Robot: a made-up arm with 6 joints. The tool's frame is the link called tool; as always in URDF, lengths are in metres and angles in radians. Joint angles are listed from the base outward.
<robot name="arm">
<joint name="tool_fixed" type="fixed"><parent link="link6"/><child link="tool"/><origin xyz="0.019 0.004 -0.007" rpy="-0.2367 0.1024 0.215"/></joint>
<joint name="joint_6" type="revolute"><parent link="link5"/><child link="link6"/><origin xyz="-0.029 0.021 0.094" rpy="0 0 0"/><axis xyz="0 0 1"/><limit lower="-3.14" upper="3.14"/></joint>
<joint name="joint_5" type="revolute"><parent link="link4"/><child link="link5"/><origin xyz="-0.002 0.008 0.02" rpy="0 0 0"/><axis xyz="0 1 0"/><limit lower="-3.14" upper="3.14"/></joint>
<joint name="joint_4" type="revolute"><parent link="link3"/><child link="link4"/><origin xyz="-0.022 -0.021 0.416" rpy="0 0 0"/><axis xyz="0 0 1"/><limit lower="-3.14" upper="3.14"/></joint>
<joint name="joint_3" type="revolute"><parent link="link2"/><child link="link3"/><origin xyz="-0.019 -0.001 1.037" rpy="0 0 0"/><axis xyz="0 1 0"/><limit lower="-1" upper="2.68"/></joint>
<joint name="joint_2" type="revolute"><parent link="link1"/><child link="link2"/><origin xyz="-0.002 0.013 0.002" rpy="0 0 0"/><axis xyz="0 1 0"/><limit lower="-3.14" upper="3.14"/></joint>
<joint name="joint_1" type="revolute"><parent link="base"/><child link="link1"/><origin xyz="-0.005 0.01 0.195" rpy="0 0 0"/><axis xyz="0 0 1"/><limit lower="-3.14" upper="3.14"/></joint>
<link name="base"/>
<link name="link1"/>
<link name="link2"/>
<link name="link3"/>
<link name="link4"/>
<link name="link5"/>
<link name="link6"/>
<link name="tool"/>
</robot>
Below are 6 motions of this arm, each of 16 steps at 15 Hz.
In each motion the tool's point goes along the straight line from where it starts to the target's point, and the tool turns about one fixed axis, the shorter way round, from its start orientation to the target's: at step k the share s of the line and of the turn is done. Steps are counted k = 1, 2, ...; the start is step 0. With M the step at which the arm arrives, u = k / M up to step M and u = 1 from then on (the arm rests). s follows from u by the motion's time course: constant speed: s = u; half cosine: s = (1 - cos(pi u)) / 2; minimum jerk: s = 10 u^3 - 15 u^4 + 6 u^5.
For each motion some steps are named. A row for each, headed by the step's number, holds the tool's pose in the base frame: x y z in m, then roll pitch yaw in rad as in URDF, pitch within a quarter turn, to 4 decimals.
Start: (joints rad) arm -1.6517 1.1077 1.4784 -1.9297 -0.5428 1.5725
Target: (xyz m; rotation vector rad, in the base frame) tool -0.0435 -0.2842 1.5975 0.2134 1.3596 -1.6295
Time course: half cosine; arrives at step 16
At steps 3, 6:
3: -0.0516 -1.0546 0.3470 2.5658 0.4972 1.7490
6: -0.0496 -0.8658 0.6535 2.8569 0.8930 1.9217

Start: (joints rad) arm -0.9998 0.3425 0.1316 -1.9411 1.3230 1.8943
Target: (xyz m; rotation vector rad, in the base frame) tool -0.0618 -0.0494 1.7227 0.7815 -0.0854 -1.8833
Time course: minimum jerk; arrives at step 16
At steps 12, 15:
12: -0.0333 -0.0963 1.7124 0.5403 0.4617 -1.7517
15: -0.0612 -0.0504 1.7225 0.4706 0.4956 -1.8449

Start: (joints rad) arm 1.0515 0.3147 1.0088 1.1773 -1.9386 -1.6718
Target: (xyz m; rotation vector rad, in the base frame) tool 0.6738 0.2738 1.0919 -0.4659 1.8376 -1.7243
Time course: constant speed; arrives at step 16
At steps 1, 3, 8, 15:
1: 0.4015 0.5251 1.3237 0.8824 1.1635 0.2099
3: 0.4378 0.4916 1.2928 0.4041 1.3465 -0.2951
8: 0.5286 0.4078 1.2156 -1.3775 1.0799 -2.1433
15: 0.6556 0.2906 1.1074 -1.5730 0.2839 -2.4530

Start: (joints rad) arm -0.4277 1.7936 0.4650 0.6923 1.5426 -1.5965
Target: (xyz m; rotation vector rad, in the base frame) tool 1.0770 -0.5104 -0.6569 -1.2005 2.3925 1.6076
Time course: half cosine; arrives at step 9
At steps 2, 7, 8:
2: 1.2245 -0.5028 -0.3739 2.0834 0.3220 -2.5348
7: 1.0965 -0.5094 -0.6194 2.1076 0.4098 -2.4644
8: 1.0820 -0.5101 -0.6472 2.1108 0.4196 -2.4561

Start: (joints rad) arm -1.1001 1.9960 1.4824 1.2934 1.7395 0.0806
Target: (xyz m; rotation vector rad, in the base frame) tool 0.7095 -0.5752 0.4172 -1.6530 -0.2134 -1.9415
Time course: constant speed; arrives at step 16
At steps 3, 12, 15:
3: 0.4976 -0.6760 -0.4347 -1.2412 -0.9308 -1.4019
12: 0.6443 -0.6062 0.1551 -1.0126 -1.1520 -1.6065
15: 0.6932 -0.5830 0.3517 -0.8796 -1.2181 -1.7317

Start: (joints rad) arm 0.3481 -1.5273 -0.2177 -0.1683 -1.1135 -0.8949
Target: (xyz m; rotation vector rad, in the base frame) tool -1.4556 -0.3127 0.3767 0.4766 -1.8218 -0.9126
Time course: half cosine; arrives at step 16
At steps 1, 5, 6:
1: -1.4001 -0.4712 0.0436 2.5863 -0.2102 -2.0149
5: -1.4121 -0.4372 0.1151 2.4320 -0.2963 -2.0665
6: -1.4169 -0.4234 0.1442 2.3694 -0.3333 -2.0838

